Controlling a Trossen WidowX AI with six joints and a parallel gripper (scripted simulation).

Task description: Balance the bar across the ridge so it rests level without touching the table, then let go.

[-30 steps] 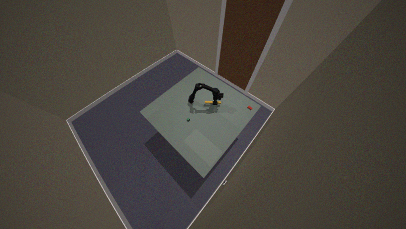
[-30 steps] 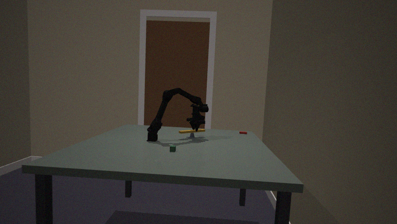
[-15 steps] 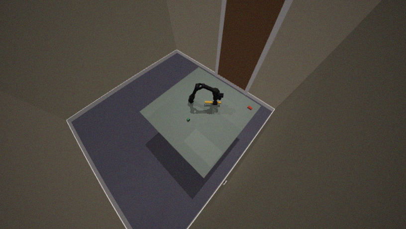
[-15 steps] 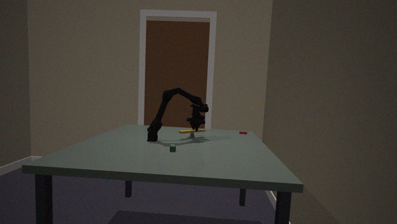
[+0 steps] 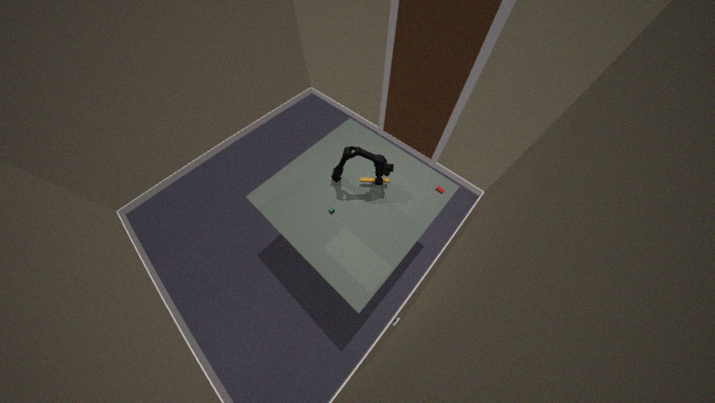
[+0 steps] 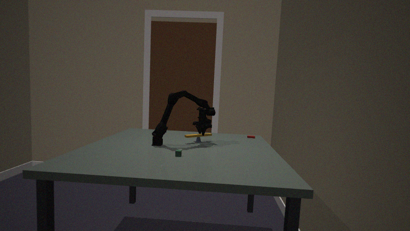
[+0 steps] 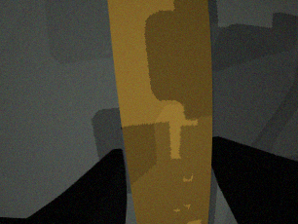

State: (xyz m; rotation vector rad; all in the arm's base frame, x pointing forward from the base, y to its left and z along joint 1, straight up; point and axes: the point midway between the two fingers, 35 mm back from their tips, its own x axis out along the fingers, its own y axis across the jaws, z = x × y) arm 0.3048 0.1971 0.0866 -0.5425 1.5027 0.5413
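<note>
The yellow bar lies 2 cm to the right of my gripper tip and 2 cm behind it. The rest, counted from my gripper tip: green cube (45 cm to the right, 11 cm behind, 4 cm below); then flat red block (44 cm ahead, 30 cm to the left, 4 cm below).
</note>
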